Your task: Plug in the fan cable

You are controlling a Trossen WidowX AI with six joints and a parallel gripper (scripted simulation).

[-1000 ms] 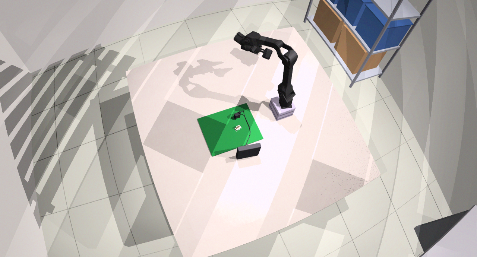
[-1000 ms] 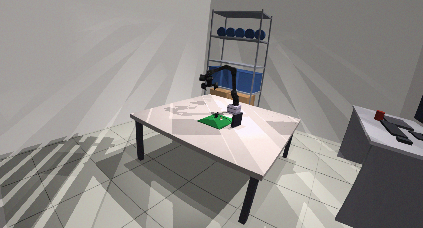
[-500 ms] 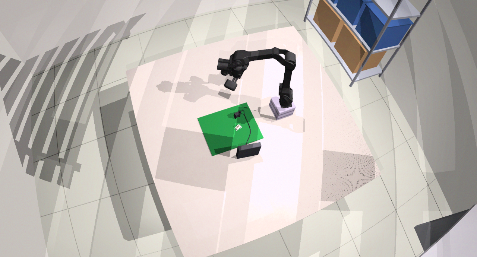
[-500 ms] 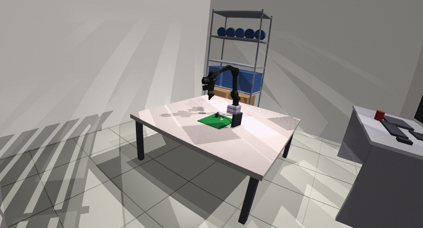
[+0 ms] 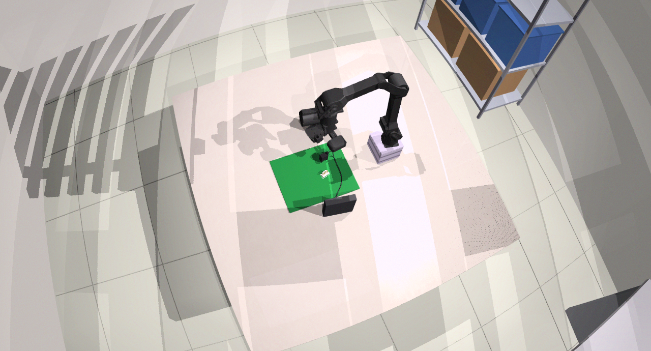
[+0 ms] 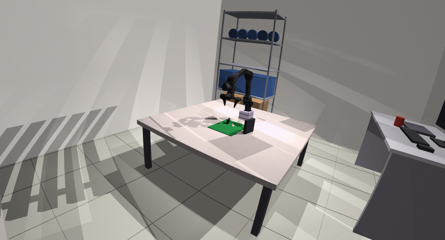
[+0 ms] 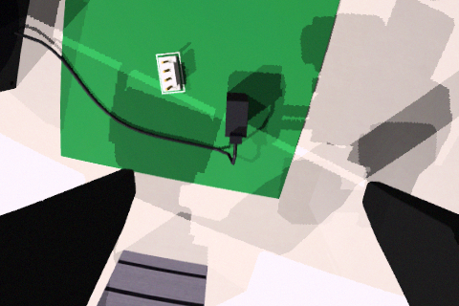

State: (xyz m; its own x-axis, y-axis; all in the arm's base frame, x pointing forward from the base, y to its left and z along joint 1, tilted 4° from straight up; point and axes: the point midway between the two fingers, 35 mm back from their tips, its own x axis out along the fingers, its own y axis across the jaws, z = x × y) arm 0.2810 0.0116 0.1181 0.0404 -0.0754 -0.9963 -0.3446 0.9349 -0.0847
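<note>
Now: the black fan plug 14 cm below my gripper tip and 1 cm behind it. From my gripper tip the other things lie so: dark fan block: 22 cm to the left, 10 cm below, 2 cm behind; then green board: 18 cm below, 6 cm to the left, 4 cm ahead; then white four-pin header: 16 cm below, 7 cm to the left.
</note>
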